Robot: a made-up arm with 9 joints. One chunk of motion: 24 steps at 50 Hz.
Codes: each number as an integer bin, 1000 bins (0 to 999) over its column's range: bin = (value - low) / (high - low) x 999, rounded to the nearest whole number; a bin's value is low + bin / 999 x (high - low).
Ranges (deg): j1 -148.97..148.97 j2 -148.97..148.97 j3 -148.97..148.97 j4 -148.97..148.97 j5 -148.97..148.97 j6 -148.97..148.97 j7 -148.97..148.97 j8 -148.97..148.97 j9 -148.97..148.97
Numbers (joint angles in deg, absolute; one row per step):
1: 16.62 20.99 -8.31 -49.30 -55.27 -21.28 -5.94 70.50 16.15
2: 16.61 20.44 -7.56 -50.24 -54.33 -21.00 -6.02 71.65 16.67
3: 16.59 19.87 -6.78 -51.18 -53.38 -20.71 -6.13 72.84 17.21
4: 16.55 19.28 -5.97 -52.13 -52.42 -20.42 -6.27 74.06 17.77
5: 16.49 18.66 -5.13 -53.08 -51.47 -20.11 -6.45 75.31 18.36
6: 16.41 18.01 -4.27 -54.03 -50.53 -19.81 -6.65 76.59 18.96
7: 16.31 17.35 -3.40 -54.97 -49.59 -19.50 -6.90 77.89 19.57
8: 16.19 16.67 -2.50 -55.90 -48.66 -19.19 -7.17 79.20 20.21
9: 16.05 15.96 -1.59 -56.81 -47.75 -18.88 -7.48 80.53 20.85
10: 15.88 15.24 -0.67 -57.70 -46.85 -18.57 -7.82 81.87 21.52
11: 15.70 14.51 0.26 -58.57 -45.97 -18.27 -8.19 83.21 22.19
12: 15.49 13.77 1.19 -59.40 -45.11 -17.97 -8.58 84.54 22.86
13: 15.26 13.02 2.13 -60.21 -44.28 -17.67 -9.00 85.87 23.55
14: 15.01 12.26 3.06 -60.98 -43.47 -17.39 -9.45 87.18 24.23
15: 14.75 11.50 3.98 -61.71 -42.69 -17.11 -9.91 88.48 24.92
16: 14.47 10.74 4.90 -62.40 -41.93 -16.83 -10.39 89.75 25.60
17: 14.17 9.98 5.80 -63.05 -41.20 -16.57 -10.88 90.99 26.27
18: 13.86 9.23 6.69 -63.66 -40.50 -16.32 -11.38 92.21 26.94
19: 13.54 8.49 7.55 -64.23 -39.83 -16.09 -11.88 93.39 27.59
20: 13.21 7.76 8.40 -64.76 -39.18 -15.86 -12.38 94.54 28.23
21: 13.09 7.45 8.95 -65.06 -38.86 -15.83 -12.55 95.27 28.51
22: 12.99 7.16 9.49 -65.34 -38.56 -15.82 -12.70 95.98 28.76
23: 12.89 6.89 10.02 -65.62 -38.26 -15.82 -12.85 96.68 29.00
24: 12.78 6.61 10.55 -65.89 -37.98 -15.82 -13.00 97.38 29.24
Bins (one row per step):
1: 555 570 472 334 314 428 480 736 554
2: 555 568 474 331 317 429 479 740 555
3: 555 566 477 328 321 430 479 744 557
4: 555 564 479 325 324 431 478 748 559
5: 555 562 482 322 327 432 478 752 561
6: 555 560 485 318 330 433 477 756 563
7: 554 558 488 315 333 434 476 761 565
8: 554 555 491 312 336 435 475 765 567
9: 553 553 494 309 339 436 474 770 569
10: 553 551 497 306 342 437 473 774 572
11: 552 548 500 303 345 438 472 779 574
12: 551 546 503 300 348 439 471 783 576
13: 551 543 507 298 351 440 469 787 578
14: 550 541 510 295 354 441 468 792 581
15: 549 538 513 293 356 442 466 796 583
16: 548 536 516 290 359 443 465 800 585
17: 547 533 519 288 361 444 463 805 588
18: 546 530 522 286 364 445 461 809 590
19: 545 528 525 284 366 446 460 813 592
20: 544 526 528 282 368 446 458 816 594
21: 543 524 530 281 369 446 457 819 595
22: 543 524 531 280 370 446 457 821 596
23: 543 523 533 279 371 446 456 824 597
24: 542 522 535 279 372 446 456 826 598

